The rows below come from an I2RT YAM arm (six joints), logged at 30 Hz.
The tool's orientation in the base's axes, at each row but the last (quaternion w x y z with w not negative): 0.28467, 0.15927, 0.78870, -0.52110; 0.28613, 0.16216, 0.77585, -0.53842; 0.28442, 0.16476, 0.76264, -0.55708; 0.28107, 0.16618, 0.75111, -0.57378; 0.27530, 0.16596, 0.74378, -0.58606; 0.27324, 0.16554, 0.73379, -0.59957; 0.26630, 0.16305, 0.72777, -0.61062; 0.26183, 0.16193, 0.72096, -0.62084; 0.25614, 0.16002, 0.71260, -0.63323; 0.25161, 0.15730, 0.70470, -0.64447; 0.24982, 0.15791, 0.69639, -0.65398; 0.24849, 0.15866, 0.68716, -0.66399
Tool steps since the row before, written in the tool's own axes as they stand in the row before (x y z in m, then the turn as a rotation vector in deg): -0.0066, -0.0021, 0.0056, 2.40, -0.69, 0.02; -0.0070, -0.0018, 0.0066, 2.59, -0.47, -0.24; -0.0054, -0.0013, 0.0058, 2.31, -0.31, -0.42; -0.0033, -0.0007, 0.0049, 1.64, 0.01, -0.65; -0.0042, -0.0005, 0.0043, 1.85, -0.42, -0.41; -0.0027, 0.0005, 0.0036, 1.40, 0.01, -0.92; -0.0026, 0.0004, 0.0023, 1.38, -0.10, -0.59; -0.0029, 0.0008, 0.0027, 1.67, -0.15, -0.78; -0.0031, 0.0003, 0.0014, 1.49, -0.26, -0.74; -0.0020, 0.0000, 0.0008, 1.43, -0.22, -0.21; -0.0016, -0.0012, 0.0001, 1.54, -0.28, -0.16; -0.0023, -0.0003, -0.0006, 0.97, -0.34, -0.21
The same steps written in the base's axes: 0.0056, -0.0057, 0.0039, -2.26, -0.41, -0.98; 0.0063, -0.0064, 0.0040, -2.36, -0.10, -1.19; 0.0049, -0.0055, 0.0031, -2.09, 0.14, -1.10; 0.0033, -0.0046, 0.0017, -1.44, 0.50, -0.89; 0.0040, -0.0040, 0.0022, -1.80, 0.15, -0.72; 0.0032, -0.0032, 0.0007, -1.29, 0.78, -0.73; 0.0028, -0.0019, 0.0009, -1.28, 0.43, -0.66; 0.0033, -0.0022, 0.0008, -1.57, 0.58, -0.77; 0.0029, -0.0010, 0.0014, -1.48, 0.55, -0.58; 0.0018, -0.0006, 0.0011, -1.33, 0.03, -0.61; 0.0007, 0.0000, 0.0019, -1.45, -0.03, -0.62; 0.0017, 0.0008, 0.0015, -1.02, 0.08, -0.25
